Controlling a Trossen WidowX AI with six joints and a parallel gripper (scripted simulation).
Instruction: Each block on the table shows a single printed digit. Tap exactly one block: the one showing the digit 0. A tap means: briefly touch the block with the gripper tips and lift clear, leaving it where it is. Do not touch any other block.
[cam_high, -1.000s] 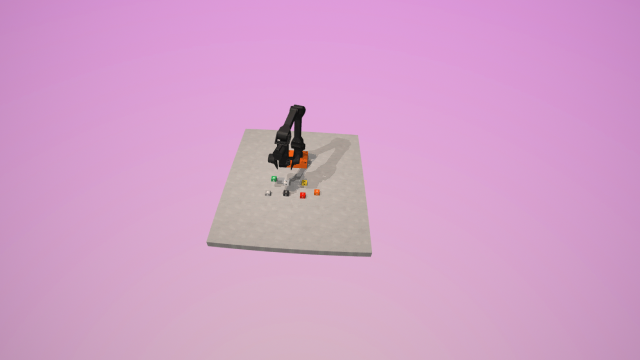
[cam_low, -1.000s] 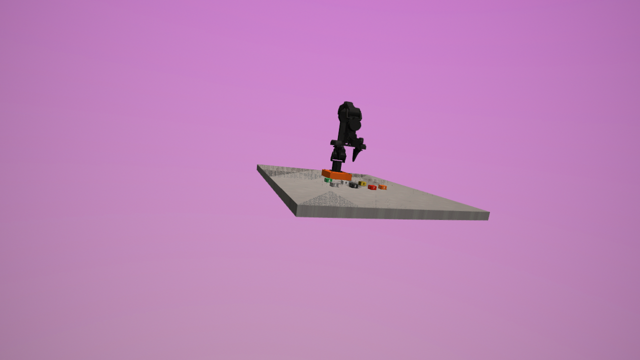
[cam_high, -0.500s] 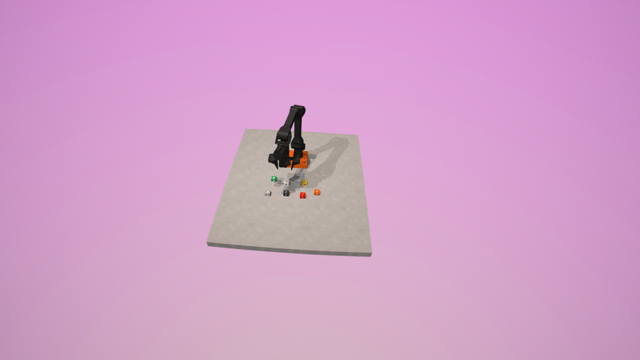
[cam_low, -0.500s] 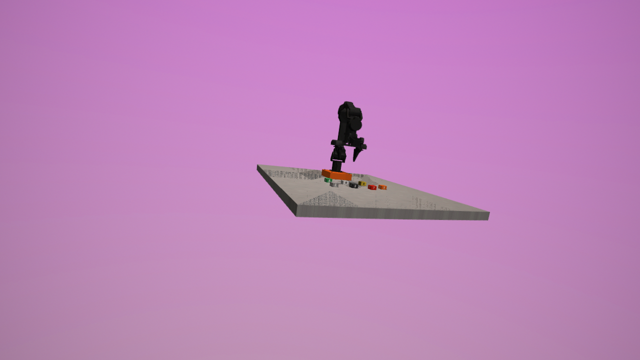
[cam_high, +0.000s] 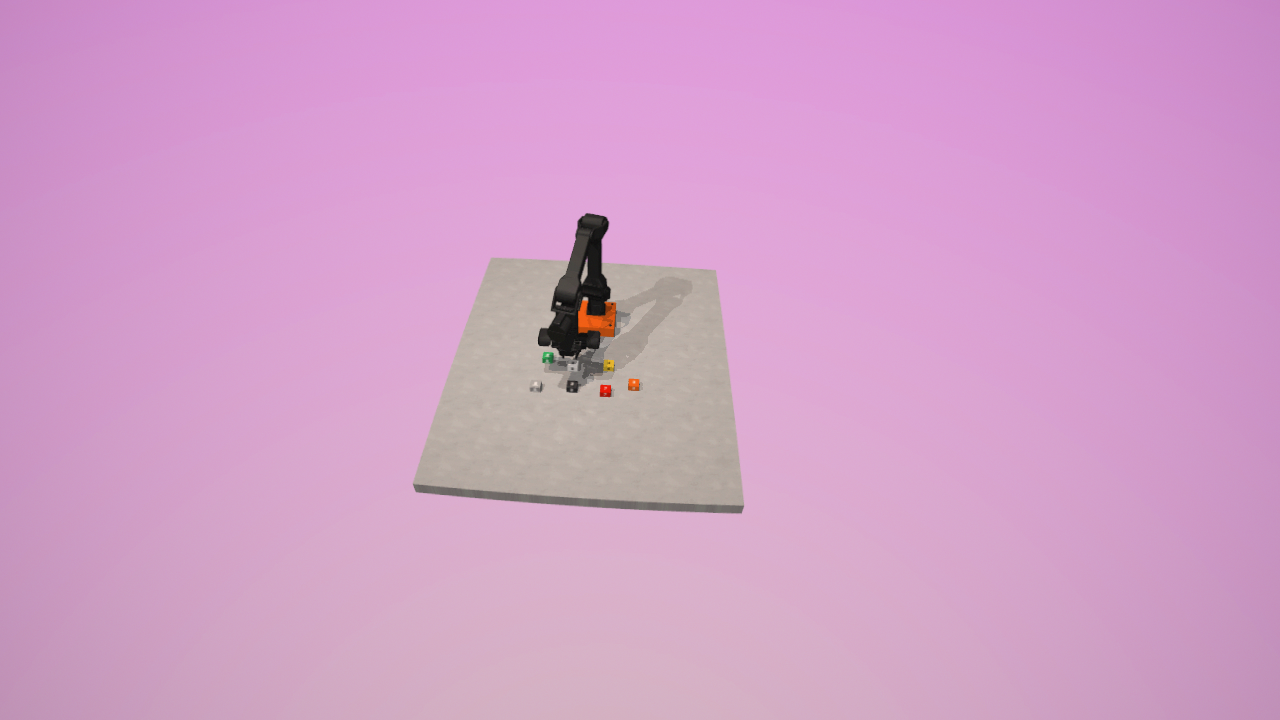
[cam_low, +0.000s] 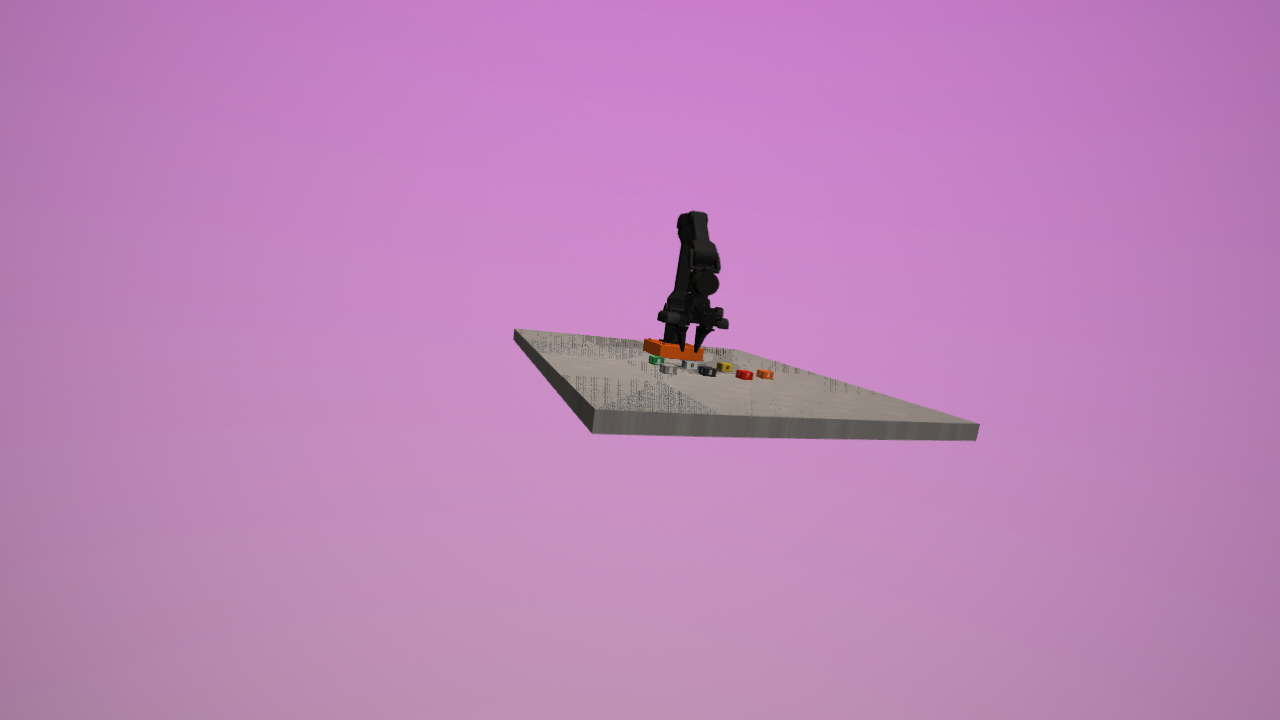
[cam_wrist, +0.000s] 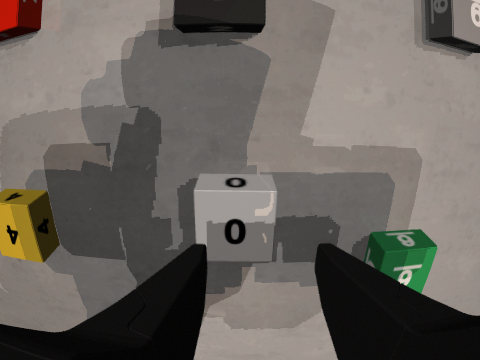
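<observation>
Right now my gripper tip is 10 mm to the right of the white block and 30 mm above it. Also, from my gripper tip: green block: 40 mm behind, 70 mm to the right, 30 mm below; yellow block: 10 mm behind, 120 mm to the left, 30 mm below; black block: 90 mm ahead, 10 mm to the left, 30 mm below.
</observation>
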